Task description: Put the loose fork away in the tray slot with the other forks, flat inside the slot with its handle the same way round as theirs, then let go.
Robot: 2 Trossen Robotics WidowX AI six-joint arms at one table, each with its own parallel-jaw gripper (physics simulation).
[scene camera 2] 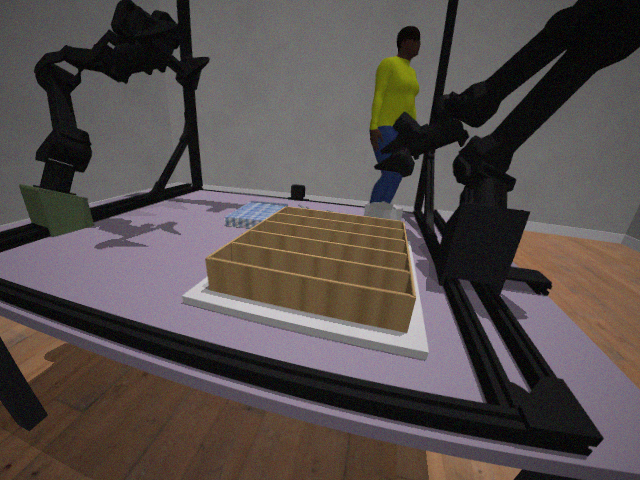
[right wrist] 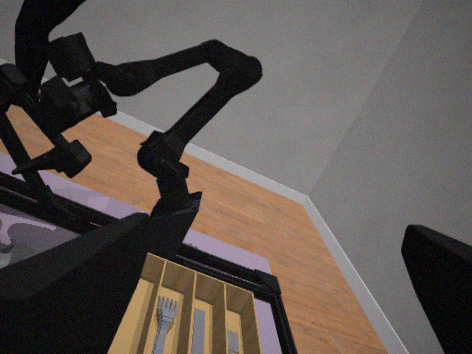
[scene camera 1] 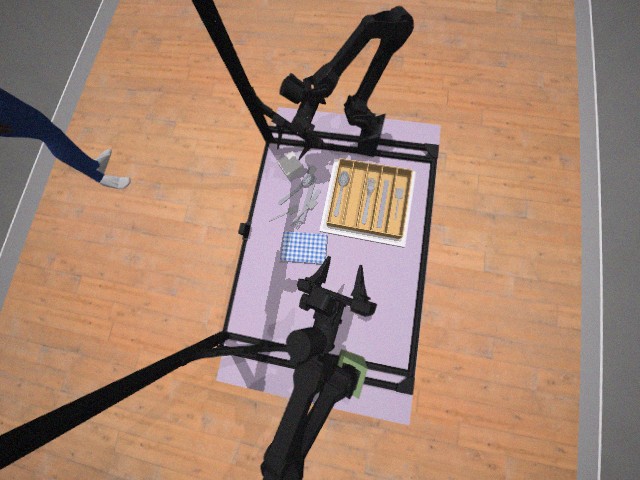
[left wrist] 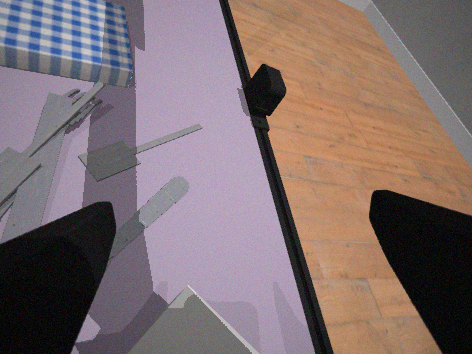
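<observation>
The loose fork [scene camera 1: 297, 224] [left wrist: 89, 107] lies in a pile of utensils left of the tray in scene camera 1, tines toward the checked cloth; other utensils partly cover it. The wooden tray [scene camera 1: 364, 230] [scene camera 2: 310, 296] has five slots. Its middle slot holds the forks [scene camera 1: 370, 187] [right wrist: 166, 313], tines at the top and handle toward the bottom in scene camera 1. My left gripper [scene camera 1: 290, 151] [scene camera 2: 379, 158] [left wrist: 243, 209] is open and empty, above the grey box's end of the pile. My right gripper [scene camera 1: 344, 262] [right wrist: 277, 232] is open and empty, below the tray in scene camera 1.
A blue checked cloth block [scene camera 1: 303, 248] [scene camera 2: 255, 214] [left wrist: 60, 37] lies below the pile in scene camera 1. A grey box [scene camera 1: 290, 165] [left wrist: 192, 330] stands above it. A spoon [scene camera 1: 308, 179] and a small spatula [left wrist: 111, 160] lie loose. The tray rests on a white board [scene camera 1: 361, 238] [scene camera 2: 305, 322].
</observation>
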